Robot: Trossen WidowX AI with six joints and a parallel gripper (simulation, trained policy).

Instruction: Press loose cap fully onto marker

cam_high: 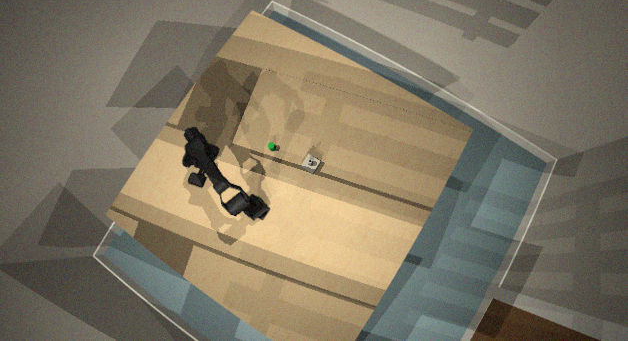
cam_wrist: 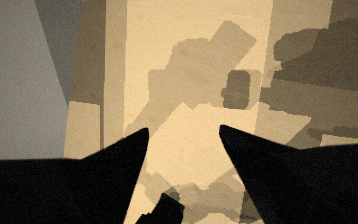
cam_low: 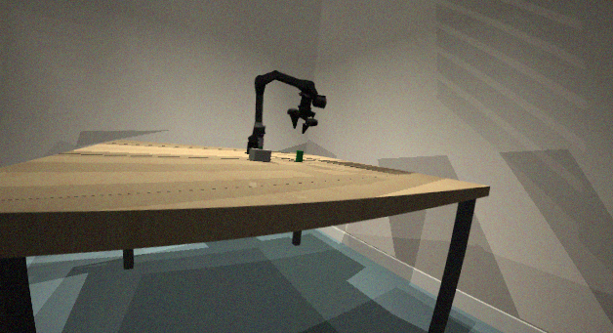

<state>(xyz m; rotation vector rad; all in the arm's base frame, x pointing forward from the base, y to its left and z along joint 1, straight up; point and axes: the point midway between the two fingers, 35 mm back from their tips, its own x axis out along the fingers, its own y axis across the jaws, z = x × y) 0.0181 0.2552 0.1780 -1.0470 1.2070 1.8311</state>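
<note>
Right now the green cap is 270 mm ahead of my gripper tip, 150 mm to the right of it and 120 mm below it. Round my gripper tip: holder block 290 mm ahead, 340 mm to the right, 130 mm below.
</note>
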